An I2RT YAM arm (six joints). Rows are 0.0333 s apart.
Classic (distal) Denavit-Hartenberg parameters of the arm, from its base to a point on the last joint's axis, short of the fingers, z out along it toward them. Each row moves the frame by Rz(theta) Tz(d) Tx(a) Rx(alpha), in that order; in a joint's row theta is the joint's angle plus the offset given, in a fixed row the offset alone. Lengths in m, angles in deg.
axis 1: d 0.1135, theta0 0, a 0.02, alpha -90
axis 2: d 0, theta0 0, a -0.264, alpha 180
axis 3: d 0, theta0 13.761, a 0.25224, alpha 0
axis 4: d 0, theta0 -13.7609, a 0.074, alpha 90
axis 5: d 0, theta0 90, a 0, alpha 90
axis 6: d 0.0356, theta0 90, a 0, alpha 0
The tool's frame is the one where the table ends.
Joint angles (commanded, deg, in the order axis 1, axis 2, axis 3, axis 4, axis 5, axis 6), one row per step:
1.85 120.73 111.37 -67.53 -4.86 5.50
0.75 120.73 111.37 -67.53 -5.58 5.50
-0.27 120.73 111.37 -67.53 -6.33 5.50
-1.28 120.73 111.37 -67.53 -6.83 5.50
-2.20 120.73 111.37 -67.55 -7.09 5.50
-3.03 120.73 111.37 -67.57 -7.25 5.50
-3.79 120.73 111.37 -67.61 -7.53 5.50
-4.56 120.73 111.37 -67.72 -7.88 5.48
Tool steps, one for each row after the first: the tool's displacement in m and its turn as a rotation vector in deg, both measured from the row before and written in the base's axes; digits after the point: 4 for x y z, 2 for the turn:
0.0002 -0.0078 0.0000 0.70 0.02 -0.94
0.0001 -0.0072 0.0000 0.73 0.00 -0.85
0.0000 -0.0073 0.0000 0.49 -0.01 -0.90
-0.0002 -0.0068 0.0000 0.25 0.01 -0.86
-0.0003 -0.0061 0.0000 0.16 0.01 -0.79
-0.0003 -0.0055 0.0000 0.27 0.02 -0.70
-0.0006 -0.0056 0.0000 0.34 0.08 -0.67

